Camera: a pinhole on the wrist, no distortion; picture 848 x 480 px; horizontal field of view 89.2 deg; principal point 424.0 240.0 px. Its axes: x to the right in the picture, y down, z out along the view. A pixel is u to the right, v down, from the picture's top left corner.
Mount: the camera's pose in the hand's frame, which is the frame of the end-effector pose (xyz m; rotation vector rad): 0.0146 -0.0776 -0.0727 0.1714 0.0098 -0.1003
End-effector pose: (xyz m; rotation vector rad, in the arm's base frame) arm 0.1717 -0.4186 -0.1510 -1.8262 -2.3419 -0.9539
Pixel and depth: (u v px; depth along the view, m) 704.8 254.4 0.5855
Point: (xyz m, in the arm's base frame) 0.0438 0.1396 -0.4962
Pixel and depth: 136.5 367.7 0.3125
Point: 0.2992 -0.4609 -0.4355
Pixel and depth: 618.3 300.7 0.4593
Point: 0.1320 -0.0512 -0.4304
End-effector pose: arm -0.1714 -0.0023 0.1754 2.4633 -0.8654 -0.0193
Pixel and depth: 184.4 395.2 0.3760
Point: -0.3800 -0.0583 -0.1266
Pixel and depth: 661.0 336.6 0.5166
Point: 0.0402 -0.3446 -0.2040
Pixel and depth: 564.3 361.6 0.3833
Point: -0.0814 -0.2100 -0.1019
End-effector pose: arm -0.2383 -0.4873 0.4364 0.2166 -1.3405 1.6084
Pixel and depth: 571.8 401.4 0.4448
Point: -0.4933 -0.7068 0.7078
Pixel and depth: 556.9 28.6 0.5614
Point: -0.1532 -0.7995 1.0011
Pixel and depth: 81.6 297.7 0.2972
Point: -0.1810 -0.8054 0.4206
